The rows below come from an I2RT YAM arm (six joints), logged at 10 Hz.
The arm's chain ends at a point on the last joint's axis. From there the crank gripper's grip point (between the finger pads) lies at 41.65 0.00 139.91 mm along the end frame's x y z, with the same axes.
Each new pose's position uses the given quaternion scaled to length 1; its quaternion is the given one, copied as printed.
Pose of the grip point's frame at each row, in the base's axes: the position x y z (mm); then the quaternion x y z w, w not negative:
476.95 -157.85 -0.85 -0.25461 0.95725 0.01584 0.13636
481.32 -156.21 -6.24 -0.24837 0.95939 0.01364 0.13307
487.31 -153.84 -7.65 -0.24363 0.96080 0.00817 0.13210
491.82 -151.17 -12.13 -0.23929 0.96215 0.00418 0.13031
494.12 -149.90 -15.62 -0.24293 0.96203 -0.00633 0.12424
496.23 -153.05 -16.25 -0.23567 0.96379 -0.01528 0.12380
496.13 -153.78 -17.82 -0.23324 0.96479 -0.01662 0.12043
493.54 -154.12 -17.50 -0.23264 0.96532 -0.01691 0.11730
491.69 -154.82 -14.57 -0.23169 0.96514 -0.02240 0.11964
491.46 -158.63 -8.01 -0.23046 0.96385 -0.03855 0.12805
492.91 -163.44 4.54 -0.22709 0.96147 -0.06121 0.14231
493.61 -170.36 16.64 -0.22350 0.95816 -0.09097 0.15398
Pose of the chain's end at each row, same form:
476.25 -151.69 145.00 -0.25461 0.95725 0.01584 0.13636
481.58 -149.42 139.58 -0.24837 0.95939 0.01364 0.13307
487.60 -145.63 138.10 -0.24363 0.96080 0.00817 0.13210
492.48 -141.89 133.55 -0.23929 0.96215 0.00418 0.13031
495.69 -137.11 129.79 -0.24293 0.96203 -0.00633 0.12424
497.58 -138.02 128.95 -0.23567 0.96379 -0.01528 0.12380
498.44 -138.24 127.31 -0.23324 0.96479 -0.01662 0.12043
496.75 -138.32 127.58 -0.23264 0.96532 -0.01691 0.11730
493.91 -137.68 130.38 -0.23169 0.96514 -0.02240 0.11964
490.30 -137.58 136.44 -0.23046 0.96385 -0.03855 0.12805
486.40 -137.10 147.97 -0.22709 0.96147 -0.06121 0.14231
482.15 -136.59 158.20 -0.22350 0.95816 -0.09097 0.15398

